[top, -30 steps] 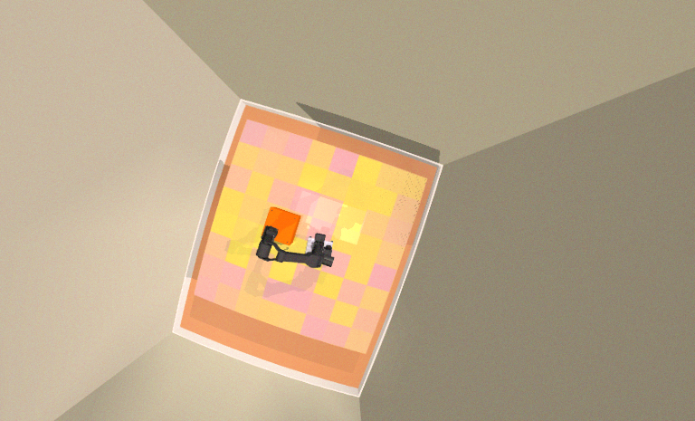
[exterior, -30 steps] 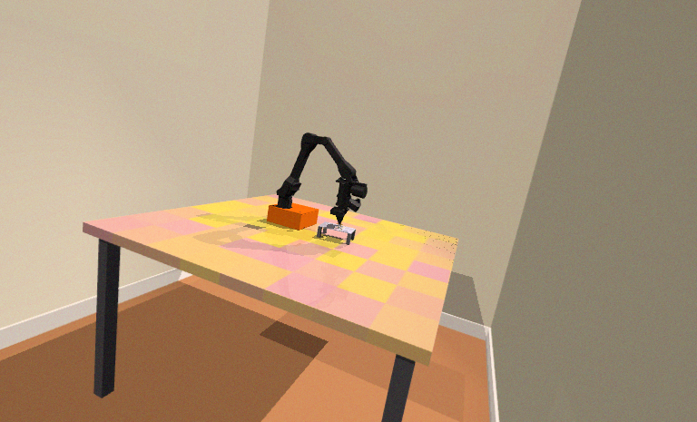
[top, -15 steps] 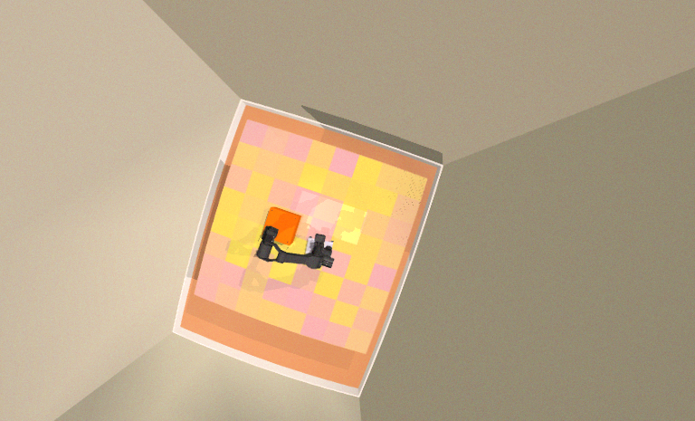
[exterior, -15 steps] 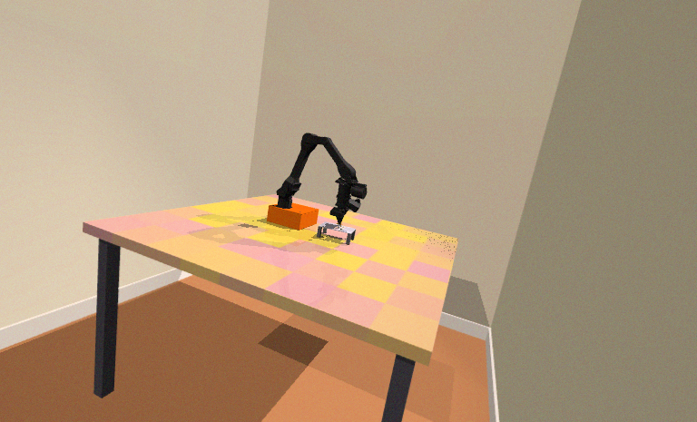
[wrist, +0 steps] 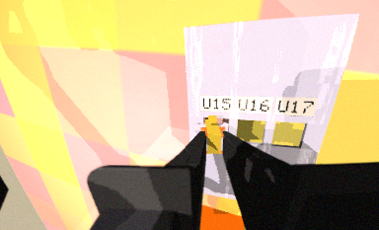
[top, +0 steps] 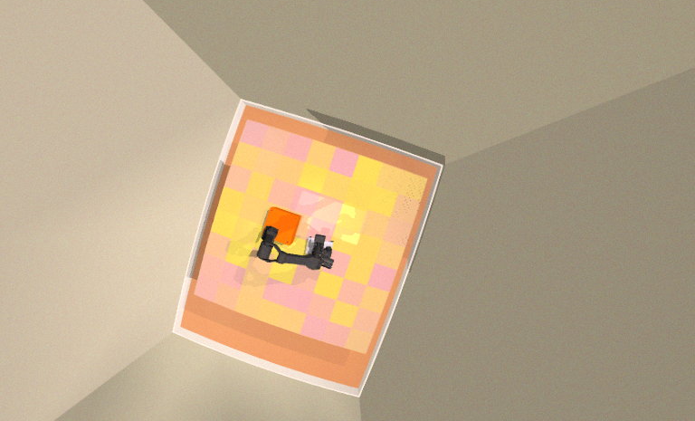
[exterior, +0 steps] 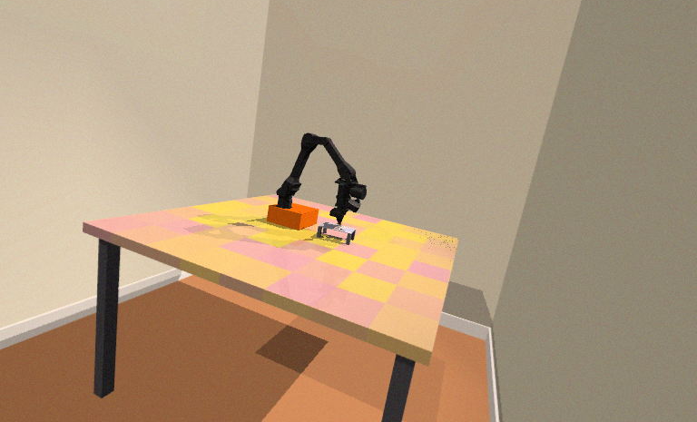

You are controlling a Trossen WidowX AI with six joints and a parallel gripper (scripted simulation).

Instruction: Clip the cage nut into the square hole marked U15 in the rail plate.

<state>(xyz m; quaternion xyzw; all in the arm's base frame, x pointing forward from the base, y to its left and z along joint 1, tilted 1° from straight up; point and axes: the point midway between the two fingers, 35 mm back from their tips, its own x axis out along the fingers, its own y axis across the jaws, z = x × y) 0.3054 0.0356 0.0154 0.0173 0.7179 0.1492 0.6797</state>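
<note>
The cage nut is 10 mm below my gripper tip.
</note>
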